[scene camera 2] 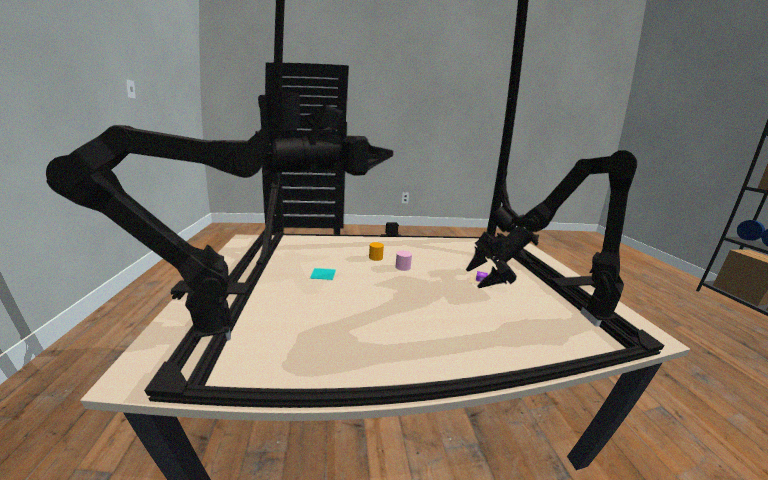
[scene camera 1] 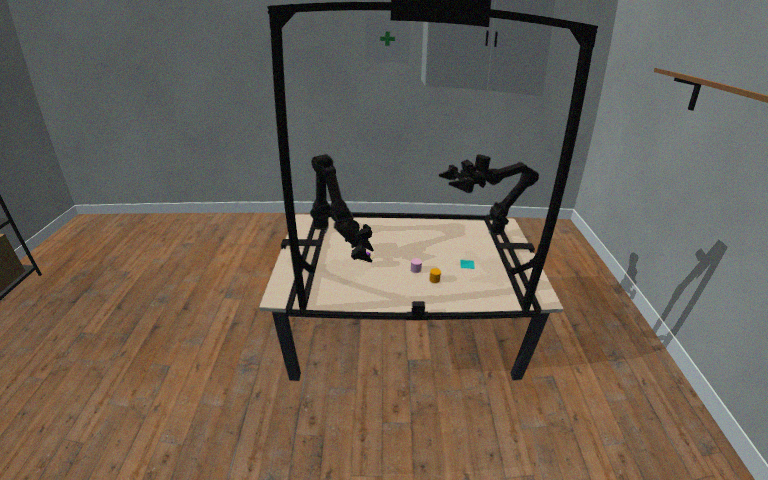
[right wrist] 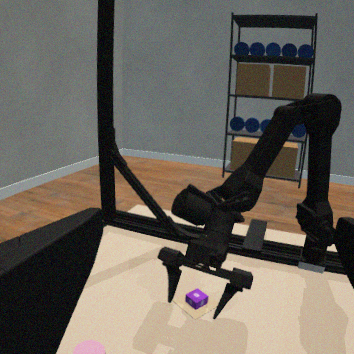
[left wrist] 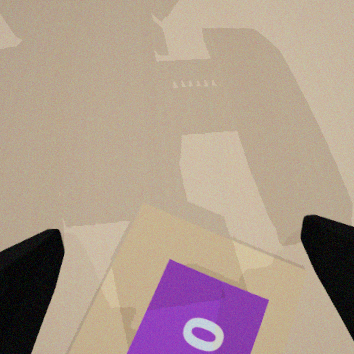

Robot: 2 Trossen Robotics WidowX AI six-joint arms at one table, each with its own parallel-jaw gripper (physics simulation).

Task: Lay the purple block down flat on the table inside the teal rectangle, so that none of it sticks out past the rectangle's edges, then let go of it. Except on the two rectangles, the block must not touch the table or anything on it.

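Seen in the pictures: left gripper, fingertip midpoint: [scene camera 2: 472, 278] [scene camera 1: 372, 256] [right wrist: 190, 310] [left wrist: 183, 235]; right gripper, fingertip midpoint: [scene camera 2: 381, 151] [scene camera 1: 443, 179] [right wrist: 222, 225]; left arm's base at its link origin: [scene camera 2: 599, 312] [scene camera 1: 320, 226] [right wrist: 312, 257]; right arm's base at its link origin: [scene camera 2: 212, 325] [scene camera 1: 497, 231].
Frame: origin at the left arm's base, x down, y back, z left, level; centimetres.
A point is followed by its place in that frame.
Note:
The purple block [scene camera 1: 368, 254] @(z -21.0, x 0.4, y -26.9 cm) [scene camera 2: 481, 276] @(z -19.7, x 0.1, y -26.3 cm) [left wrist: 175, 300] @(z -20.3, x 0.0, y -26.5 cm) [right wrist: 196, 298] @(z -20.5, x 0.0, y -26.5 cm), with a pale digit on top, lies flat on a tan rectangle [left wrist: 145, 230] @(z -19.3, x 1.8, y -28.9 cm) [right wrist: 196, 315] @(z -19.3, x 1.8, y -29.0 cm). My left gripper [scene camera 1: 371, 254] @(z -20.7, x 1.4, y -28.7 cm) [scene camera 2: 473, 277] @(z -20.7, x 1.4, y -28.7 cm) [left wrist: 183, 235] @(z -20.7, x 1.4, y -28.7 cm) [right wrist: 190, 310] @(z -20.7, x 1.4, y -28.7 cm) is open and empty, pointing down above the block, which lies low between the fingers in the left wrist view, its lower part cut off by the picture edge. The teal rectangle [scene camera 1: 467, 264] @(z -21.6, x 1.8, y -71.4 cm) [scene camera 2: 322, 274] @(z -20.9, x 1.8, y -71.5 cm) lies bare on the table. My right gripper [scene camera 1: 445, 178] @(z -8.1, x -32.5, y -57.8 cm) [scene camera 2: 391, 152] @(z -8.1, x -32.5, y -57.8 cm) is open and empty, high above the table.
A pink cylinder [scene camera 1: 416, 266] @(z -30.2, x -1.6, y -48.4 cm) [scene camera 2: 403, 260] @(z -25.6, x -1.4, y -48.7 cm) [right wrist: 90, 347] @(z -28.2, x -2.7, y -47.5 cm) and an orange cylinder [scene camera 1: 434, 275] @(z -36.3, x -2.1, y -55.9 cm) [scene camera 2: 376, 251] @(z -31.9, x -1.2, y -56.4 cm) stand between the purple block and the teal rectangle. A black frame [scene camera 1: 281, 118] @(z -60.5, x -70.8, y -7.6 cm) [scene camera 2: 512, 96] @(z -57.0, x -56.3, y -7.7 cm) [right wrist: 106, 110] @(z -57.7, x -32.4, y -7.2 cm) rises around the table.

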